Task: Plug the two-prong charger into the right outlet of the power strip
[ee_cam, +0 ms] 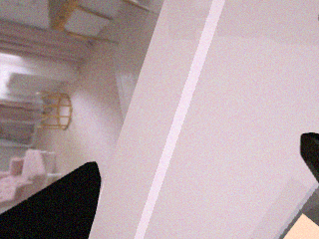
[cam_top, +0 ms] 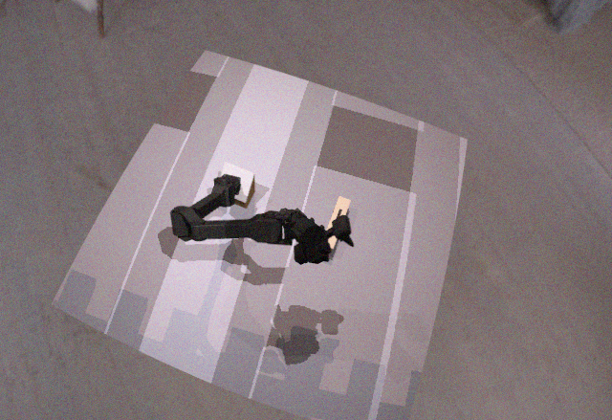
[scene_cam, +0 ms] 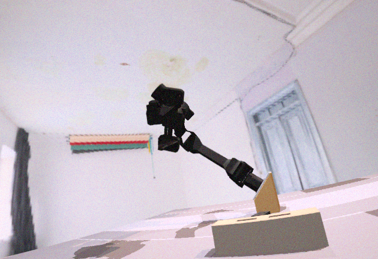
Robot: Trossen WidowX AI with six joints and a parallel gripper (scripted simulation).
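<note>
Now: the black two-prong charger 250 mm below my gripper tip, 170 mm to the left of it and 140 mm behind it.
</note>
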